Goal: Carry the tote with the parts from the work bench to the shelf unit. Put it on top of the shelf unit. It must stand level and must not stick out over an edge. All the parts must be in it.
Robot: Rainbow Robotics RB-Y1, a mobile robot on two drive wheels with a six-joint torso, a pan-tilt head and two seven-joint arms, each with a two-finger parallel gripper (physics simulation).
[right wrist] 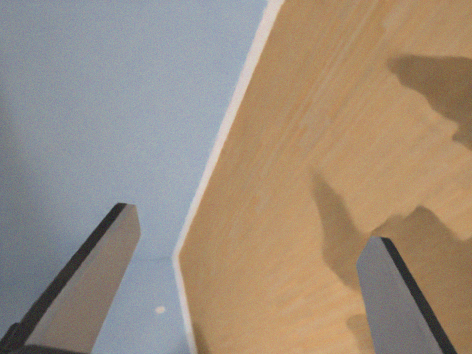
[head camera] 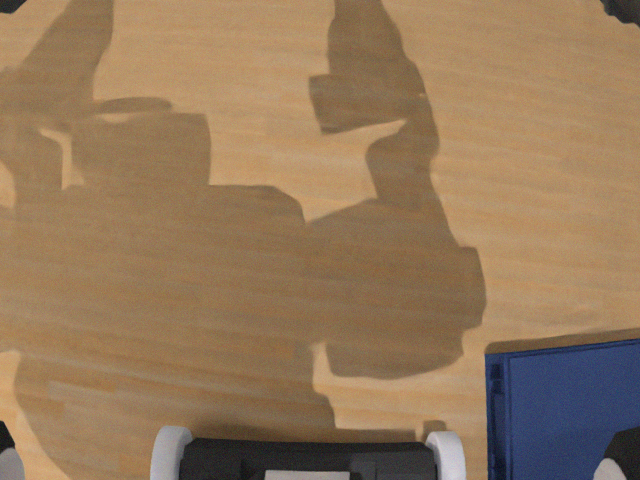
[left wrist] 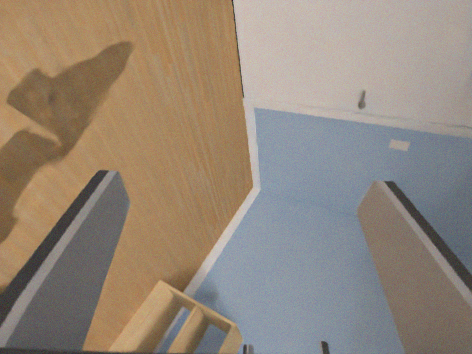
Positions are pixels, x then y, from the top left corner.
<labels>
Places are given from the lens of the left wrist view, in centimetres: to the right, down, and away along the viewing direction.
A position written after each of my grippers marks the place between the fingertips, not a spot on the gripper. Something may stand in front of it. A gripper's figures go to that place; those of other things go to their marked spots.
my left gripper (left wrist: 246,191): 0, 1, 10
white door (left wrist: 400,71): 97, -62, 143
</labels>
